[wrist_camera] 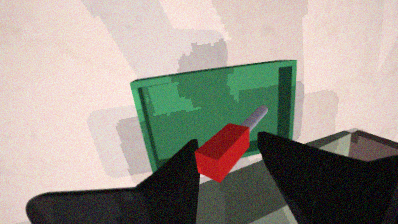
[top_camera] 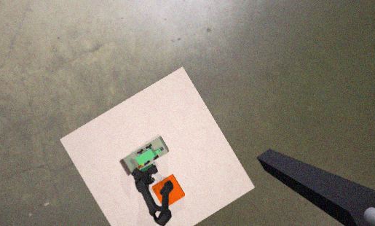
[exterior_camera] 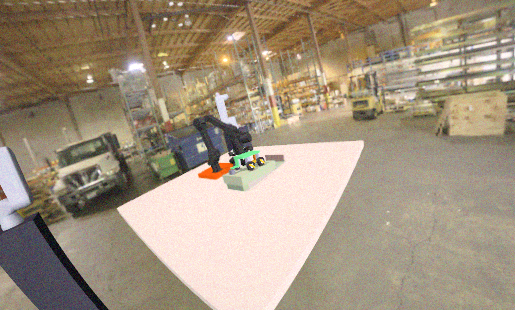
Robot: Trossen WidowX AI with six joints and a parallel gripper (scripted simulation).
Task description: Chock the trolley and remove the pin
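Right now my gripper tip is 1 cm to the right of the red-headed stop pin. Also, from my gripper tip: grey-green ramp (13 cm ahead, 9 cm to the left, 4 cm below); then yellow chock (8 cm ahead, 4 cm above, 1 cm to the right); then green tray (5 cm below, 1 cm to the left, 1 cm behind).
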